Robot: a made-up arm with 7 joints.
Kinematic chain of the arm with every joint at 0, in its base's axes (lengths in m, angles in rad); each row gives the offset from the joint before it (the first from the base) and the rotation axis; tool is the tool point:
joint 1: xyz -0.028 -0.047 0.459 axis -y
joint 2: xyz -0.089 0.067 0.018 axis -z
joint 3: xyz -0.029 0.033 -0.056 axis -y
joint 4: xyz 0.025 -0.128 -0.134 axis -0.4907 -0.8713 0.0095
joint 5: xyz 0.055 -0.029 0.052 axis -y
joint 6: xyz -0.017 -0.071 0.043 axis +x
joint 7: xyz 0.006 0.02 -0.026 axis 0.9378 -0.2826 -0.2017
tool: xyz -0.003 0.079 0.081
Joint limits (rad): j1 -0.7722..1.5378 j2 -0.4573..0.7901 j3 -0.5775..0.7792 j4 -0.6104..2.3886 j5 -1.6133..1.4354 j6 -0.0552..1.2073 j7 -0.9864..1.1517
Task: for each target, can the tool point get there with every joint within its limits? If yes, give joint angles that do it. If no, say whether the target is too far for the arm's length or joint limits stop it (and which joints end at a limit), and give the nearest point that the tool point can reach.
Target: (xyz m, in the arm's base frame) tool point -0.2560 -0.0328 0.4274
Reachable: yes | joints 0.1826 0.3916 -0.2662 0.7319 0.2803 0.4842 0.3264
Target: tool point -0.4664 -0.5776 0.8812
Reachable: no: too far | nearest point -0.3162 -0.2201 0.6039 | short by 0.477 m
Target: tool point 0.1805 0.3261 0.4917
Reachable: no: joint limits stop it (at a limit: joint 1, joint 2, joint 4, joint 6, joint 7) | nearest point 0.1521 0.1548 0.3389 | short by 0.231 m
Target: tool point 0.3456 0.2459 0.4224
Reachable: no: joint limits stop it (at a limit: joint 1, joint 2, joint 4, joint 6) | nearest point 0.2369 0.1178 0.3350 | short by 0.189 m
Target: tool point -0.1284 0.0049 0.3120
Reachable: yes | joints 0.8602 -0.1154 0.3890 1.0717 -0.5148 0.7469 -0.5199
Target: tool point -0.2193 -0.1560 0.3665
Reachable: yes | joints 0.4908 0.2299 -0.0274 0.4657 0.3114 1.0267 0.5455
